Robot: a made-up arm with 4 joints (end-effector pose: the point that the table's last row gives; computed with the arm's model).
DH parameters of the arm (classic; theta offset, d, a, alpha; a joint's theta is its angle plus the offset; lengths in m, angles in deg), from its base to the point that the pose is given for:
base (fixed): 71.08 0 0.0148 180
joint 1: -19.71 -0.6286 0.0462 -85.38
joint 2: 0 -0.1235 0.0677 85.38
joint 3: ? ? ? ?
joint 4: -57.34 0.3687 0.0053 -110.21
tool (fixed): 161.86 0.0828 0 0
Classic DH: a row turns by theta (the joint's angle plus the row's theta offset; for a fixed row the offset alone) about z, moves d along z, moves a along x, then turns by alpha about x.
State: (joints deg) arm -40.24 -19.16 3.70 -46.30
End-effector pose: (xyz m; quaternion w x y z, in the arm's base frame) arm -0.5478 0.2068 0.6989 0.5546 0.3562 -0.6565 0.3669
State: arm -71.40 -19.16 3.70 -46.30
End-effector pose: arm -0.5678 -0.1069 0.6989 0.4356 0.5194 -0.5367 0.5024
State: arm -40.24 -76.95 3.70 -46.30
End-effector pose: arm -0.4572 0.0520 0.2876 0.3931 0.0199 -0.6029 0.6940
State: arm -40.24 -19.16 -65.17 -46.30
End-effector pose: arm -0.4802 -0.2067 0.8212 0.3958 0.6268 -0.2294 0.6308
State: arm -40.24 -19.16 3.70 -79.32
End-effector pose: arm -0.5203 0.2132 0.6648 0.2997 0.4161 -0.7745 0.3705
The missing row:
joint 3: -89.21 -0.2324 0.1081 -90
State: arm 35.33 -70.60 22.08 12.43
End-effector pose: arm 0.1058 0.5021 0.3160 0.7899 -0.4849 -0.3233 -0.1910
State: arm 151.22 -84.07 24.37 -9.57
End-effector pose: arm 0.3480 -0.1904 0.2193 0.4176 -0.6342 0.2668 -0.5934
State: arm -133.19 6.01 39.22 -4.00
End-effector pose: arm -0.2989 -0.3316 0.9483 0.6387 0.4995 -0.1126 0.5743
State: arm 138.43 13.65 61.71 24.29
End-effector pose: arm 0.1398 -0.3020 1.0096 0.3069 0.1870 0.2180 0.9074
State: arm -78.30 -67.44 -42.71 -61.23
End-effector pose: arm -0.3591 -0.4280 0.5417 0.1123 0.4100 -0.1942 0.8841
